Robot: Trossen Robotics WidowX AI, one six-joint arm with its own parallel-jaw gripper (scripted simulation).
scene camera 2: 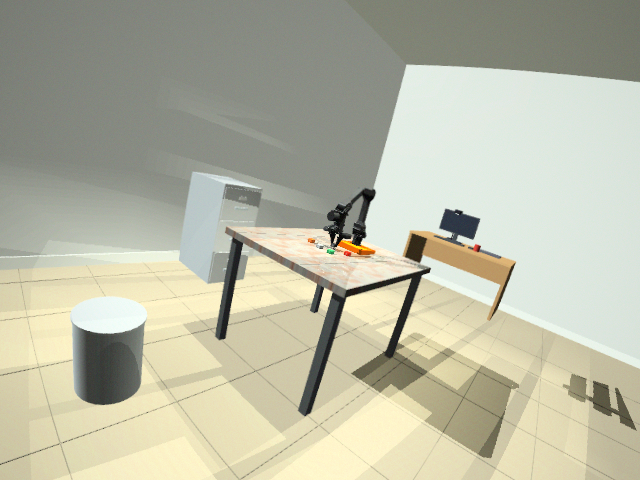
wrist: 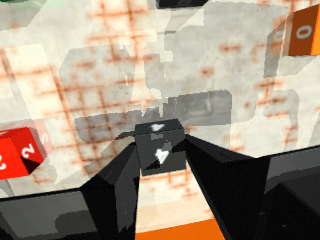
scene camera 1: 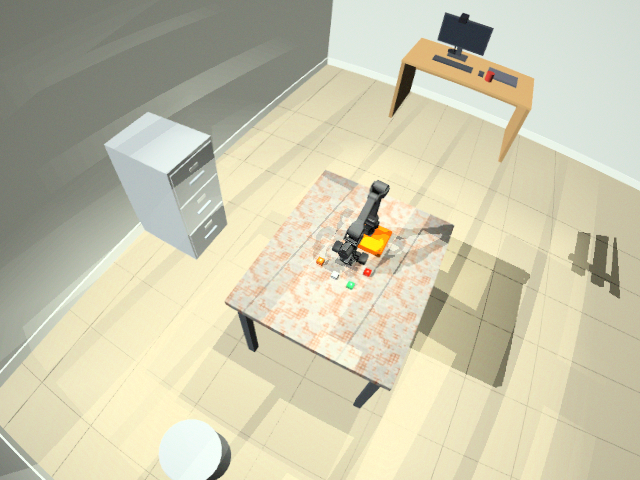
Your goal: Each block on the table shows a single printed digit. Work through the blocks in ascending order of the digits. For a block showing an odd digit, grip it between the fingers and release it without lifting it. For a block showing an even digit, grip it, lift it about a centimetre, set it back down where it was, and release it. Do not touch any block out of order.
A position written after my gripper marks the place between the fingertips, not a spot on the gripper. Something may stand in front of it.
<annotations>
My gripper (wrist: pixel 160 144) carries a black block (wrist: pixel 160 145).
</annotations>
